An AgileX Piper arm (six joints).
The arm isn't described. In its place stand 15 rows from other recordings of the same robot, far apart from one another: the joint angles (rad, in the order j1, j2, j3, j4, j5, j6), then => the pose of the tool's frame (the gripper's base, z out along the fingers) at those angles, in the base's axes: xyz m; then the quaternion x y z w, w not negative.
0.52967 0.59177 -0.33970 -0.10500 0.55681 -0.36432 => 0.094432, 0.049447, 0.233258, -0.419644, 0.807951, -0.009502, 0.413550
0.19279 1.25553 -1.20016 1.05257 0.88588 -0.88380 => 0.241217, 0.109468, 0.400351, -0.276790, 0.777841, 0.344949, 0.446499
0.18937 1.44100 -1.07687 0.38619 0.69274 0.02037 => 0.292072, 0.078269, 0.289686, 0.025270, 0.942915, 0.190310, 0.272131
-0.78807 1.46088 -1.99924 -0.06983 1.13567 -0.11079 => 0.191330, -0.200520, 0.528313, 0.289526, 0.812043, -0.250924, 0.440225
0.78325 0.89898 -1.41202 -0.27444 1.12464 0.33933 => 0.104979, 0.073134, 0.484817, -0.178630, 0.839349, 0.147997, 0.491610
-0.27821 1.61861 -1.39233 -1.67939 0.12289 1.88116 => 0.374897, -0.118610, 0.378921, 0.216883, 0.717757, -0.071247, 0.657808
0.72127 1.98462 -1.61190 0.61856 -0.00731 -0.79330 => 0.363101, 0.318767, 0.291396, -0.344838, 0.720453, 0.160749, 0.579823
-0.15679 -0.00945 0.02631 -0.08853 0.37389 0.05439 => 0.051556, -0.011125, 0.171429, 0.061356, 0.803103, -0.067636, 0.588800
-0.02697 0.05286 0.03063 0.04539 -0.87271 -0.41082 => 0.028835, -0.003942, 0.269256, -0.043967, 0.337985, -0.196528, 0.919353
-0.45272 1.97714 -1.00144 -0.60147 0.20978 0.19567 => 0.324682, -0.169854, 0.107461, 0.042478, 0.965342, -0.155390, 0.205340
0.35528 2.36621 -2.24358 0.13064 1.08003 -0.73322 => 0.484005, 0.190729, 0.225145, -0.488817, 0.840452, 0.019597, 0.233057
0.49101 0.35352 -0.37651 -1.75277 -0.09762 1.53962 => 0.071230, 0.047977, 0.314787, -0.265597, 0.619274, 0.133930, 0.726650
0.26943 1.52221 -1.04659 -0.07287 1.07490 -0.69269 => 0.266722, 0.067608, 0.242047, -0.475562, 0.877425, -0.043465, 0.045565
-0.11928 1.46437 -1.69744 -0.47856 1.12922 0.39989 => 0.292746, -0.073242, 0.450643, 0.217608, 0.875344, -0.183733, 0.390720
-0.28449 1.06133 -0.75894 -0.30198 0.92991 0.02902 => 0.170445, -0.072444, 0.276653, 0.089184, 0.964211, -0.162336, 0.189709
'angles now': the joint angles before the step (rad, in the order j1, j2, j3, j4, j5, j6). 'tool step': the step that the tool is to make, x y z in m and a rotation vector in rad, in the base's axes. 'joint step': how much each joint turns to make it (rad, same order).
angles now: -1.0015, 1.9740, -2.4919, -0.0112, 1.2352, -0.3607
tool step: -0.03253, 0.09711, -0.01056, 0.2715, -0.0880, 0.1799
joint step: -0.0010, -0.4231, 0.6126, 0.2979, 0.0000, -0.0534
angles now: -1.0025, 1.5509, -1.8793, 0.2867, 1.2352, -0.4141
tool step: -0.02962, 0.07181, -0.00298, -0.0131, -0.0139, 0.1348
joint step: 0.0299, -0.2650, 0.2785, 0.0806, 0.0001, -0.1057
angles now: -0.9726, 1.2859, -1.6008, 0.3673, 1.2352, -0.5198
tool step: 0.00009, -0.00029, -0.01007, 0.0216, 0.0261, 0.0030
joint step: 0.0018, -0.0053, 0.0395, -0.0065, 0.0001, -0.0052
